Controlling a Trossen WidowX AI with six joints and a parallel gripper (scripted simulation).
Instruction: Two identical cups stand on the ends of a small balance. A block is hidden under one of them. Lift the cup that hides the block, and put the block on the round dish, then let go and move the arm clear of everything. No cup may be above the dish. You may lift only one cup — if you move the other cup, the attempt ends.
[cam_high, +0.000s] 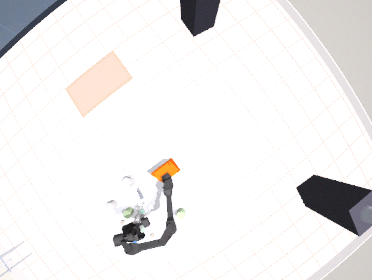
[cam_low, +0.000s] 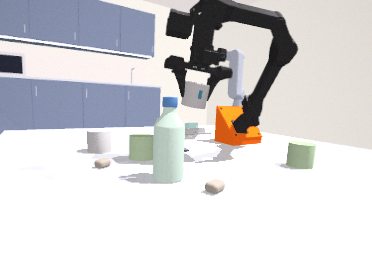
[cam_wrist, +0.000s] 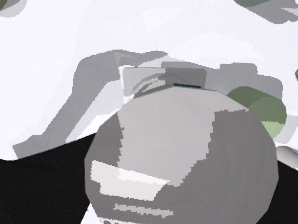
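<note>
The grey balance beam lies 14 cm to the right of my gripper tip, 13 cm below it and 1 cm behind it. Also, from my gripper tip: tall pale green bottle: 14 cm to the left, 14 cm ahead, 6 cm below; pale grey cup: 2 cm to the left, 1 cm above.
</note>
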